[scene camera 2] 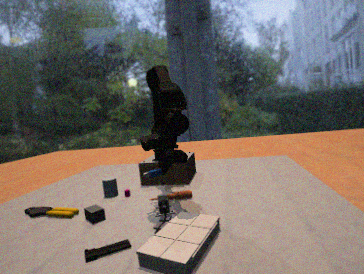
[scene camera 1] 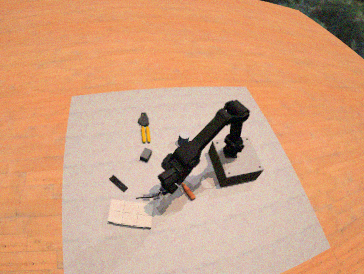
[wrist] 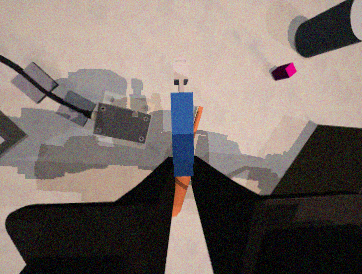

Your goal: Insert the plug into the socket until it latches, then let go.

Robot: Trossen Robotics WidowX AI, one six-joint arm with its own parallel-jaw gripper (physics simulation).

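The plug has a blue body and a pale tip that points to the top of the wrist view. My gripper is shut on its rear end and holds it above the mat. In scene camera 1, my gripper hides the plug. The socket is a dark grey housing with screws on its lid. In the wrist view it lies left of the plug, apart from it, with a black cable leaving its left side. The socket is mostly hidden by the arm in scene camera 1.
An orange-handled screwdriver lies near the socket. A tiled block, black bar, grey cube, yellow-handled pliers, dark cylinder and magenta cube stand around.
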